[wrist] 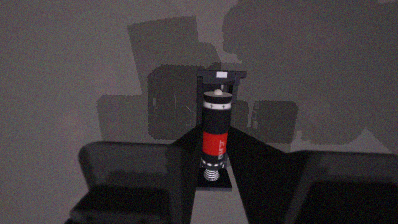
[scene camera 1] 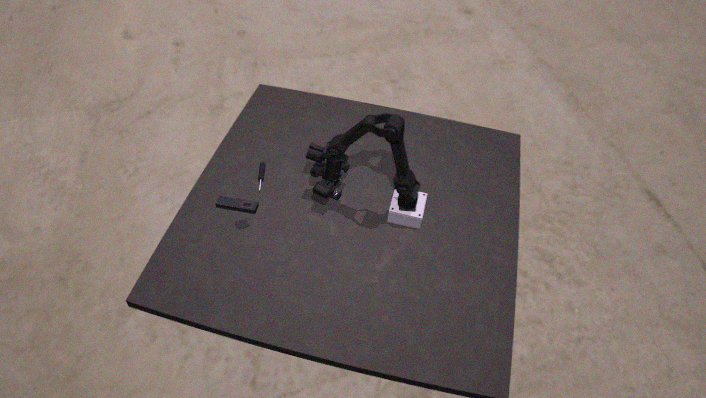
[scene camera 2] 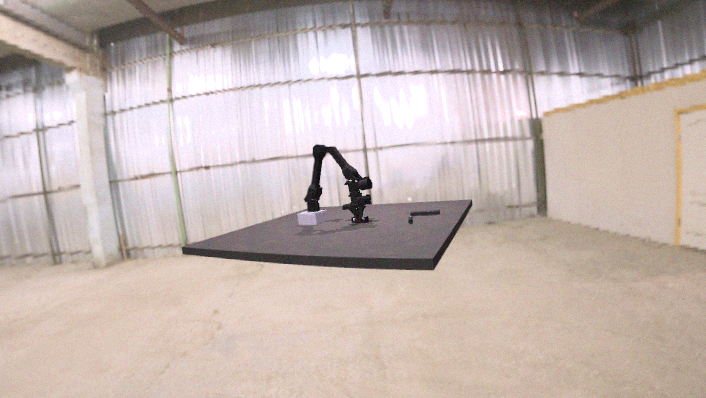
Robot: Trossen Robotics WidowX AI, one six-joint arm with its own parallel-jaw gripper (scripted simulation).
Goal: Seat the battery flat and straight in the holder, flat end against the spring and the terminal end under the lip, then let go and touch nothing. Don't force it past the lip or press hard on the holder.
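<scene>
I can see a battery [wrist: 216,110], and with it my gripper [wrist: 213,129], which I find again as the gripper [scene camera 1: 329,191].
</scene>
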